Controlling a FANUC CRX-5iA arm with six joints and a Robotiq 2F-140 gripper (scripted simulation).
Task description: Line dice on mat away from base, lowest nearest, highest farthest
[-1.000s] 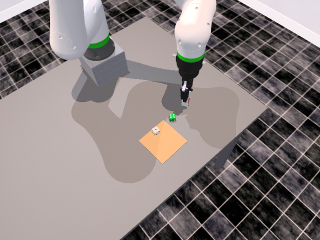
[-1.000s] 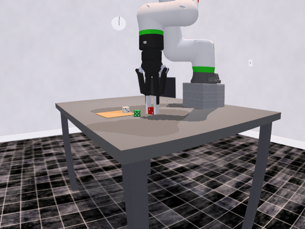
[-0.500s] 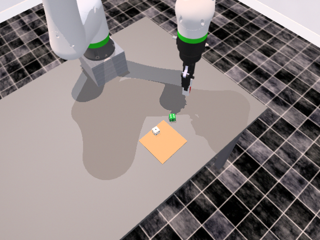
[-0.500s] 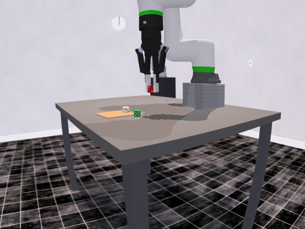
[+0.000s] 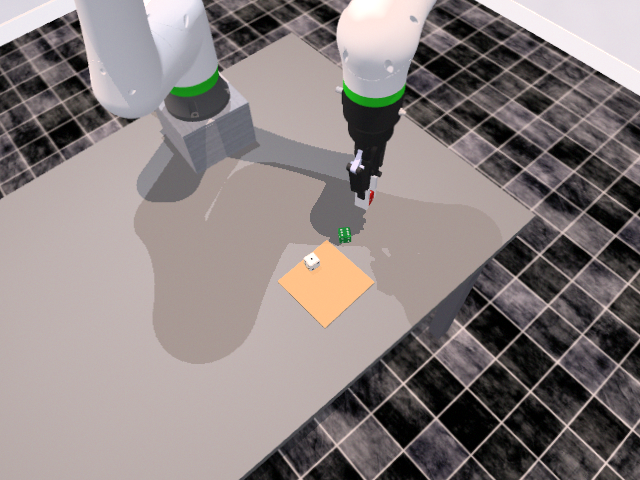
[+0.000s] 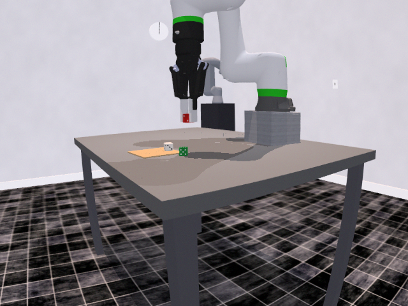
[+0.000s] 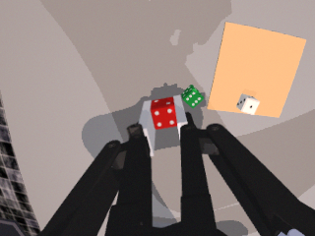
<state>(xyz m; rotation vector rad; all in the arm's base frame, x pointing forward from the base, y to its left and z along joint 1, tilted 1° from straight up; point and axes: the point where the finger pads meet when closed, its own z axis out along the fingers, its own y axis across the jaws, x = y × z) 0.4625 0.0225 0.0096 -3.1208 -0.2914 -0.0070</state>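
Right now the mat is 15 cm to the right of my hand, 13 cm below it and 2 cm ahead of it. The rest, counted from my hand: red die (2 cm below); white die (14 cm to the right, 12 cm below, 3 cm behind); green die (12 cm below, 5 cm to the right, 2 cm behind).
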